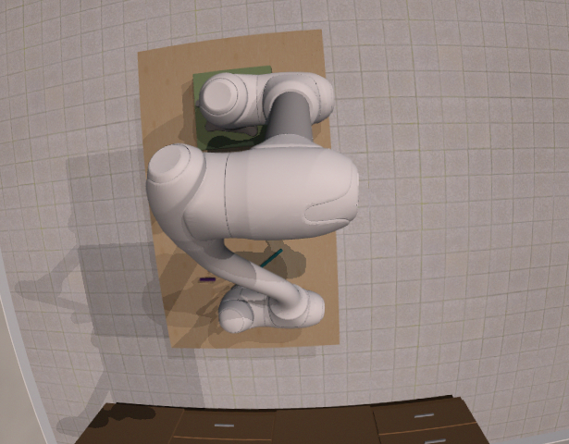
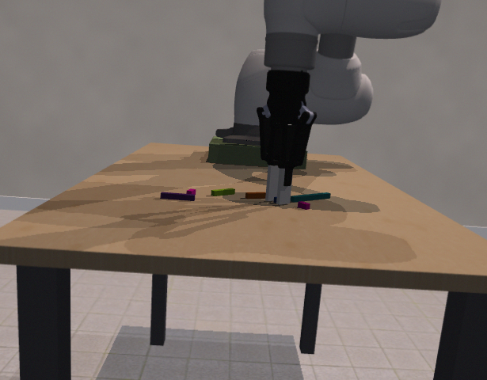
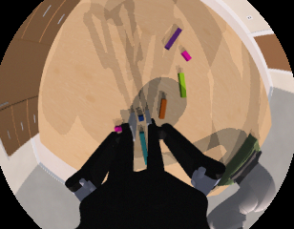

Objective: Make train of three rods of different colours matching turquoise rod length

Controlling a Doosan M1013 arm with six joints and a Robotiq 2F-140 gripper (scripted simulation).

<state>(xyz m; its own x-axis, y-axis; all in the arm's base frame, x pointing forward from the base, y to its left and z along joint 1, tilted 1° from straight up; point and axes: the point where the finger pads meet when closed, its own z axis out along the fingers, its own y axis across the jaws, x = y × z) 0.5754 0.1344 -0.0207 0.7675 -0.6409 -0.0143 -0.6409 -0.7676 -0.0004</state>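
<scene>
The blue rod lies 30 mm below my hand. From my hand the other things lie so: orange rod: 20 mm behind, 40 mm to the right, 30 mm below; then lime rod: 20 mm behind, 110 mm to the right, 30 mm below; then turquoise rod: 60 mm behind, 60 mm to the left, 30 mm below.
</scene>
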